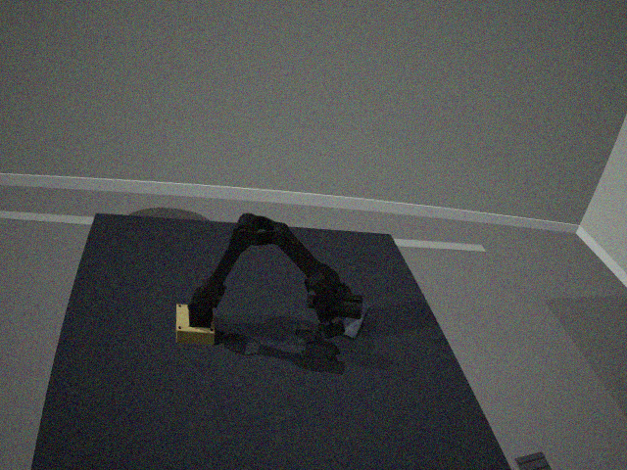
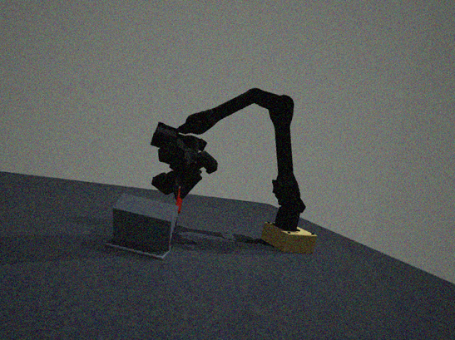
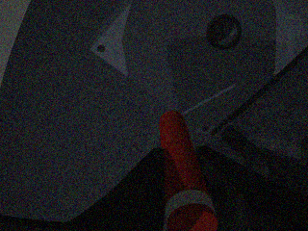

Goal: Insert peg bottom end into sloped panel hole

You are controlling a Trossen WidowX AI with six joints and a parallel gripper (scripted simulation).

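Now: the dark sloped panel 9 cm ahead of my gripper tip, 6 cm below it and 4 cm to the left of it. Round my gripper tip: red peg: 1 cm to the right, 1 cm behind, 1 cm above.
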